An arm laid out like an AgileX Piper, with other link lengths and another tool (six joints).
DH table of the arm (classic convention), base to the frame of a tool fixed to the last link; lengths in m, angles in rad. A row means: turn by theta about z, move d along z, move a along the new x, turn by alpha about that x. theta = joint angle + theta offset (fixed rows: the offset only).
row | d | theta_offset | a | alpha
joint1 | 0.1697 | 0 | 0 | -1.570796
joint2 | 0 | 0.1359 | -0.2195 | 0
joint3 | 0 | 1.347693 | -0.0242 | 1.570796
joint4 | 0.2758 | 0 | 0 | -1.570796
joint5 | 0 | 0 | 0 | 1.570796
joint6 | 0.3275 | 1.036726 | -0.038 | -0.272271
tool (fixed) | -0.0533 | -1.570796 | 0 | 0
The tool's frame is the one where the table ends.
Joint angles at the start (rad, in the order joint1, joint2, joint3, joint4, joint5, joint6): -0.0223 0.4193 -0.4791 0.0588 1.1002 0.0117
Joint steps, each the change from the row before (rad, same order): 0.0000 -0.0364 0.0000 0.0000 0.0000 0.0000; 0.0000 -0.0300 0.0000 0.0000 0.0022 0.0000; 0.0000 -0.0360 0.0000 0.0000 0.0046 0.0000; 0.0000 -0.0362 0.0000 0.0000 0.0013 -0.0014; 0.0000 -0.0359 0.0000 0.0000 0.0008 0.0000; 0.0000 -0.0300 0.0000 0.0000 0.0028 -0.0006; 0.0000 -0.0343 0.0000 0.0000 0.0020 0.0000
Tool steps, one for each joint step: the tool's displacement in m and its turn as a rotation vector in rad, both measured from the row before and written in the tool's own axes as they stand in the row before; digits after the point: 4 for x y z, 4 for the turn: -0.0073 -0.0027 -0.0048 0.0161 -0.0320 -0.0065; -0.0055 -0.0020 -0.0040 0.0122 -0.0244 -0.0051; -0.0062 -0.0021 -0.0049 0.0138 -0.0276 -0.0058; -0.0070 -0.0026 -0.0048 0.0151 -0.0307 -0.0076; -0.0070 -0.0026 -0.0047 0.0156 -0.0308 -0.0063; -0.0054 -0.0019 -0.0040 0.0118 -0.0239 -0.0056; -0.0064 -0.0023 -0.0046 0.0143 -0.0284 -0.0059
